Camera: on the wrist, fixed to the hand. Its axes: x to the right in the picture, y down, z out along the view.
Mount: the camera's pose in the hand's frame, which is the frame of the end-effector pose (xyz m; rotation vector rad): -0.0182 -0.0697 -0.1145 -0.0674 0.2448 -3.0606
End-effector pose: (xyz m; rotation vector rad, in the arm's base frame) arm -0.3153 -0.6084 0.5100 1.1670 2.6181 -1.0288
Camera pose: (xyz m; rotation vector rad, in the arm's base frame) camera -0.3305 -0.5826 0.6419 2.0694 -1.0721 0.0264
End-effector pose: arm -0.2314 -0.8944 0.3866 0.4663 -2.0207 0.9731
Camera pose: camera -0.1181 -0.8501 0.4458 1.8810 0.4433 -0.9817
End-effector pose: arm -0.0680 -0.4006 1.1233 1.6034 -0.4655 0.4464
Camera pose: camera -0.0466 -0.2808 1.0643 0.5417 2.0224 -1.6008
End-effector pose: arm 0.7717 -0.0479 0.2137 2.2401 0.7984 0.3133
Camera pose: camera 0.6760 0.0423 0.2456 -0.8605 2.6286 -0.8175
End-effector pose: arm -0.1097 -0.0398 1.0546 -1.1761 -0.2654 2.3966
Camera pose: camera 0.0119 0.0097 1.0219 0.0138 -0.8975 -0.4846
